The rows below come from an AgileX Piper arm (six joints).
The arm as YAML. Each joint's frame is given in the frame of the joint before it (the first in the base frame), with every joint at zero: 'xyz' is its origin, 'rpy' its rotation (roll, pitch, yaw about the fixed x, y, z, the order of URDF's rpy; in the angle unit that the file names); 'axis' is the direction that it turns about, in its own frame. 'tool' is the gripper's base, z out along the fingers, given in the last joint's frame.
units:
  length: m
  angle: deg
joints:
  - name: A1
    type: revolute
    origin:
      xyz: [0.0, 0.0, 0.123]
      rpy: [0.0, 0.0, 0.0]
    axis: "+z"
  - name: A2
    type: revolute
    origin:
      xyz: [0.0, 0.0, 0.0]
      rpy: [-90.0, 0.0, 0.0]
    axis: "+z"
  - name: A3
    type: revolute
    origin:
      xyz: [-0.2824, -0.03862, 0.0]
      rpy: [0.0, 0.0, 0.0]
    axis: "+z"
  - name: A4
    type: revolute
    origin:
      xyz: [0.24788, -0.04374, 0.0]
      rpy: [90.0, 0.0, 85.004]
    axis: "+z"
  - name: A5
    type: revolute
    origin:
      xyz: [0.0, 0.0, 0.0]
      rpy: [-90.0, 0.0, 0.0]
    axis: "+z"
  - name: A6
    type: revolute
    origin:
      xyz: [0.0, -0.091, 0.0]
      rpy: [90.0, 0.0, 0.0]
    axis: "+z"
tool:
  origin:
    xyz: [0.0, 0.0, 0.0]
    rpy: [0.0, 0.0, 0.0]
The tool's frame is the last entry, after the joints.
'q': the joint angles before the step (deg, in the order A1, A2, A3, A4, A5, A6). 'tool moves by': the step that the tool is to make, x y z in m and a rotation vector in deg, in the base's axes. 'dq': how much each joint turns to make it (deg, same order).
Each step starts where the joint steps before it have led.
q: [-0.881 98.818 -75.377 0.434 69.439 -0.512]
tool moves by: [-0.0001 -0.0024 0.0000 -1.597 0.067 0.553]
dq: [0.018 0.000 0.003 -1.684 0.039 -0.002]
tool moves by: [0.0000 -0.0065 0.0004 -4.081 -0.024 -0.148]
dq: [-0.005 -0.006 0.001 -4.360 0.005 1.526]
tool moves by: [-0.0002 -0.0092 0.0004 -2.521 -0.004 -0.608]
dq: [-0.912 0.007 0.004 -2.679 -0.011 0.550]
